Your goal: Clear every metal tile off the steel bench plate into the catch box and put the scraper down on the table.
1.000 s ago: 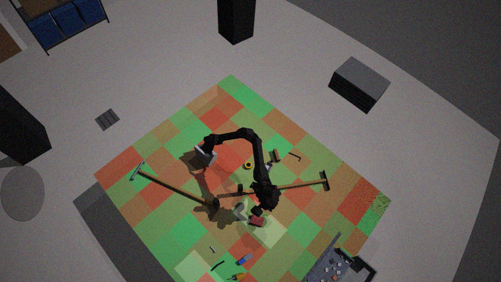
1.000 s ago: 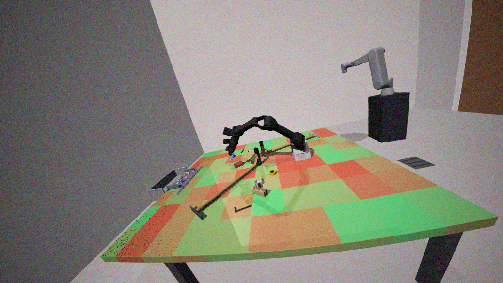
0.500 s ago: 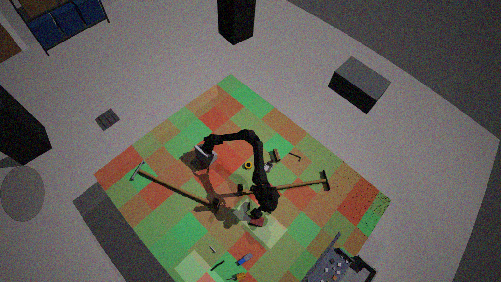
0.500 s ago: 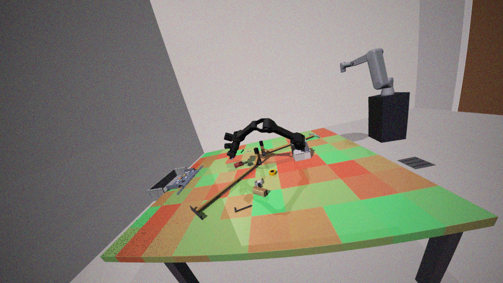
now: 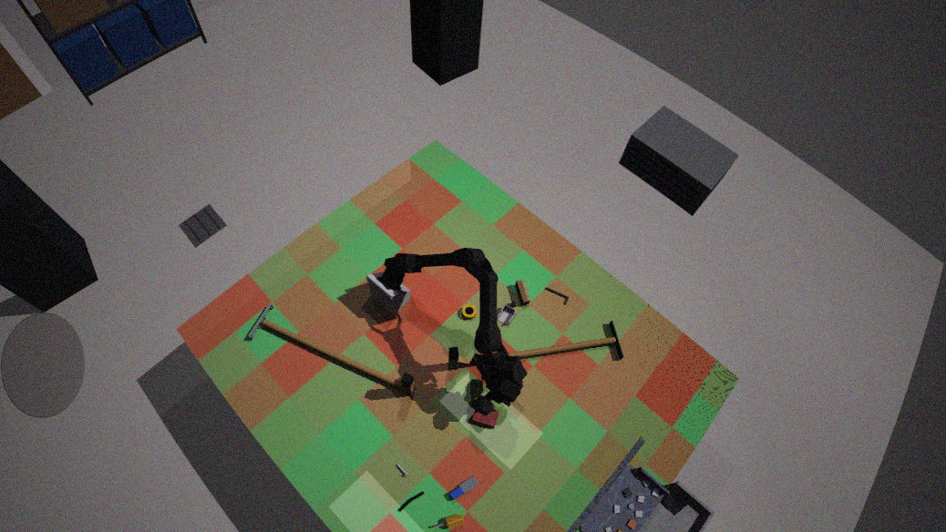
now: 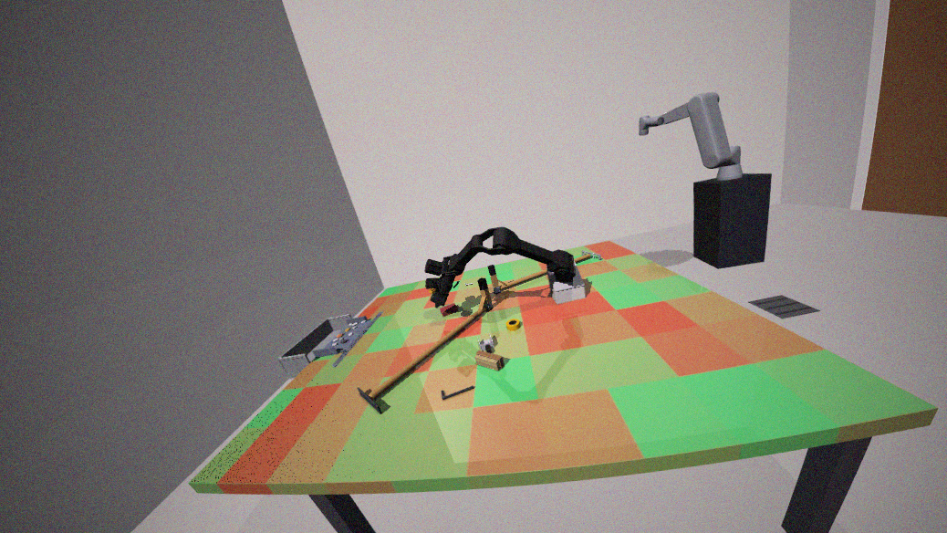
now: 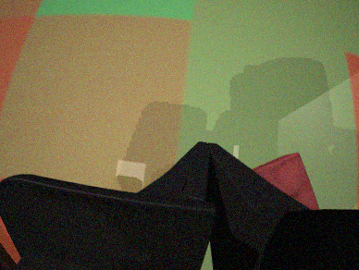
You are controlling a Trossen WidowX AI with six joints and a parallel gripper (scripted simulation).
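Now: the red block 2 cm behind my gripper tip, 7 cm to the right of it and 5 cm below it. Also, from my gripper tip: long scraper 8 cm behind, 20 cm to the left; then yellow tape roll 34 cm behind, 12 cm to the left, 5 cm below; then blue piece 11 cm ahead, 26 cm to the right, 6 cm below.
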